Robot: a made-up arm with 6 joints. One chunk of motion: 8 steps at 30 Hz.
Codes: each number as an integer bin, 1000 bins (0 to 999) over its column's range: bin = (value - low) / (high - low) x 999, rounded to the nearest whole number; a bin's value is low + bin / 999 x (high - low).
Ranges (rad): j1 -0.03..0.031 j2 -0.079..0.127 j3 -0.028..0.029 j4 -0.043..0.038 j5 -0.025..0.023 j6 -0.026..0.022
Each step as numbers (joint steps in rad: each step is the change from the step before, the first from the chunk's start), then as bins.
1 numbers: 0.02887 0.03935 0.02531 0.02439 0.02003 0.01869
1 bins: 964 574 934 831 937 930
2 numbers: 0.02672 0.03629 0.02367 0.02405 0.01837 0.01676
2 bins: 929 559 906 827 903 890
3 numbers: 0.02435 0.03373 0.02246 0.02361 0.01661 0.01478
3 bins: 890 547 884 822 866 849
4 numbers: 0.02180 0.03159 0.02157 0.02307 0.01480 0.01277
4 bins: 848 536 869 815 828 807
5 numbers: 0.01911 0.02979 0.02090 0.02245 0.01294 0.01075
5 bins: 804 528 857 807 790 765
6 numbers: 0.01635 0.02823 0.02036 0.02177 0.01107 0.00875
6 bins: 759 520 848 799 751 723
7 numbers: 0.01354 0.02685 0.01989 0.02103 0.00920 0.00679
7 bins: 713 513 839 790 712 682
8 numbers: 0.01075 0.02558 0.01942 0.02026 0.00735 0.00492
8 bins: 667 507 831 780 673 644
